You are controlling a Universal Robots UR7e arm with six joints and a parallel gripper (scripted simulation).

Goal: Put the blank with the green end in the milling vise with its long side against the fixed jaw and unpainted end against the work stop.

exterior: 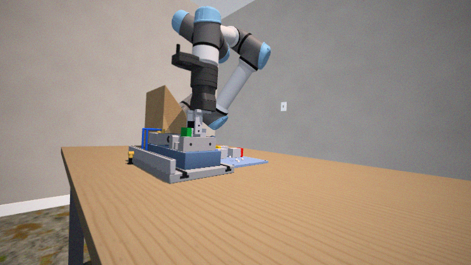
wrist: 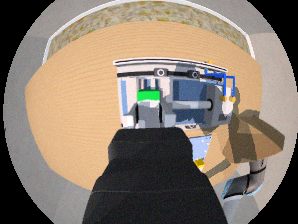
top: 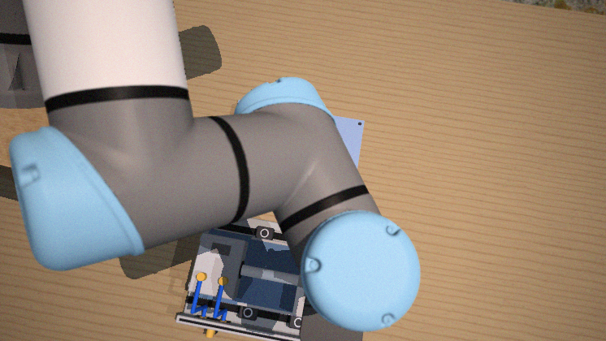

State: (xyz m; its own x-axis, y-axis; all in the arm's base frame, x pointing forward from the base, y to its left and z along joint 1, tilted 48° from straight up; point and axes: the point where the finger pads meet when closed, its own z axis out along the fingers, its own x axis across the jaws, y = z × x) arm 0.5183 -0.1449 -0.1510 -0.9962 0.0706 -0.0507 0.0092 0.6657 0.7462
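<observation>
The green-ended blank is 2 cm below my hand. The rest, counted from my hand: work stop rod 5 cm to the left, 3 cm below; fixed jaw 3 cm ahead, 4 cm below; hose block 17 cm behind, 4 cm below.
</observation>
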